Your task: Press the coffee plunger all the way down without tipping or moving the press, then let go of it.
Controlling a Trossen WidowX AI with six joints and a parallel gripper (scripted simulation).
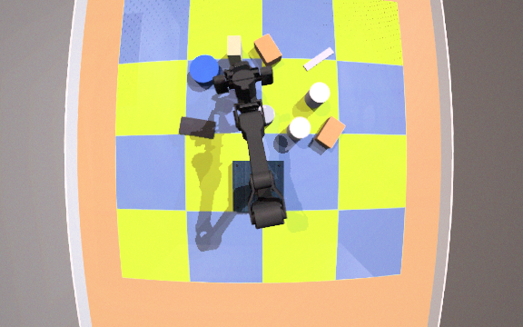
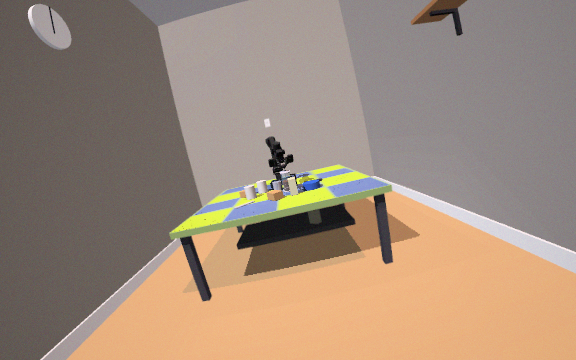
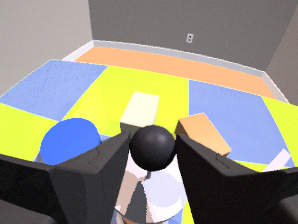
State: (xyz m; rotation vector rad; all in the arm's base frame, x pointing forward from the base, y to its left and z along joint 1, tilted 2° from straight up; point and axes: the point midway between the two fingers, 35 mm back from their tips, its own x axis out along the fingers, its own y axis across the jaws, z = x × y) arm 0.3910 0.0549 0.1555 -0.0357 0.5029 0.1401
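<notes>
Right now the coffee press is 20 mm behind my gripper tip, 10 mm to the left of it and 100 mm below it. From my gripper tip the other things lie so: dark flat slab 180 mm behind, 200 mm to the left, 190 mm below; then blue cylinder 60 mm ahead, 160 mm to the left, 170 mm below; then white strip 100 mm ahead, 330 mm to the right, 190 mm below.
</notes>
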